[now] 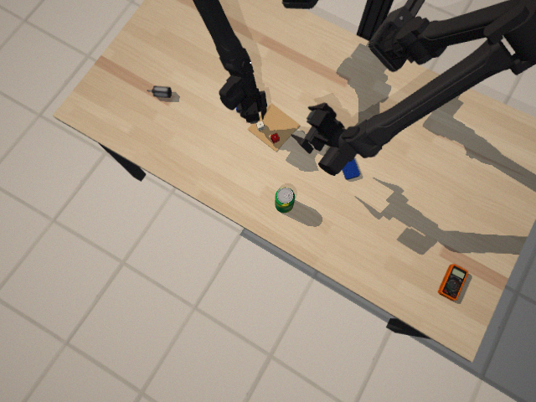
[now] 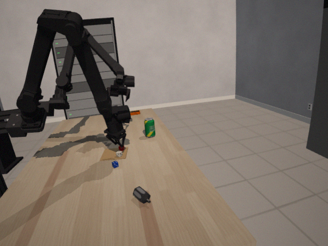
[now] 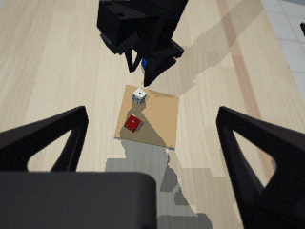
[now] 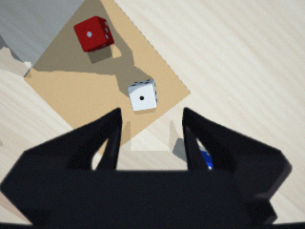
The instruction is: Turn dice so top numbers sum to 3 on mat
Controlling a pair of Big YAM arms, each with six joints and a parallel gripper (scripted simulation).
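Now: right hand 2 cm past the blue die, 9 cm to the left of it and 7 cm above it. The rest, counted from my right hand: red die 9 cm to the left, 6 cm below; white die 1 cm behind, 1 cm to the left, 6 cm below; tan mat 4 cm behind, 5 cm to the left, 8 cm below.
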